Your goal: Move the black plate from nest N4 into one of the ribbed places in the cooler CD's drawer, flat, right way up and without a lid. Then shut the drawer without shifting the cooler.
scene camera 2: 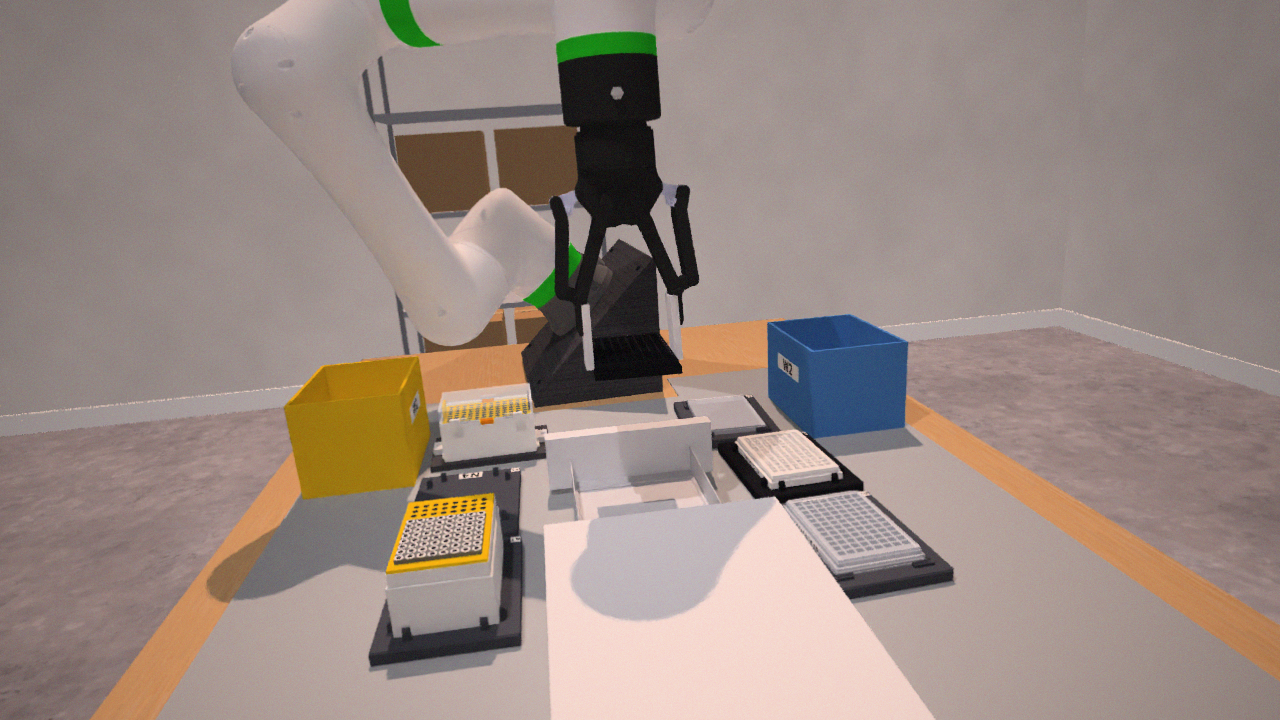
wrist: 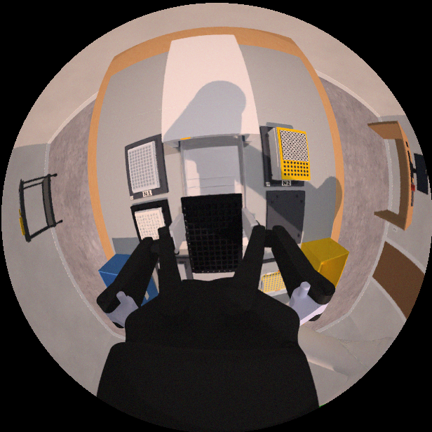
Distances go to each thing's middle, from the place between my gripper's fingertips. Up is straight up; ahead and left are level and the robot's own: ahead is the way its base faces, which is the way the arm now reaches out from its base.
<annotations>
My hand is 30 mm past the black plate [scene camera 2: 647,354]. Also, from my hand: drawer [wrist: 210,165] 140 mm below, 20 mm ahead; then yellow-topped rack [scene camera 2: 445,572] 180 mm to the right, 130 mm below, 130 mm ahead; then white plate [scene camera 2: 788,455] 170 mm to the left, 160 mm below, 90 mm behind.
</annotations>
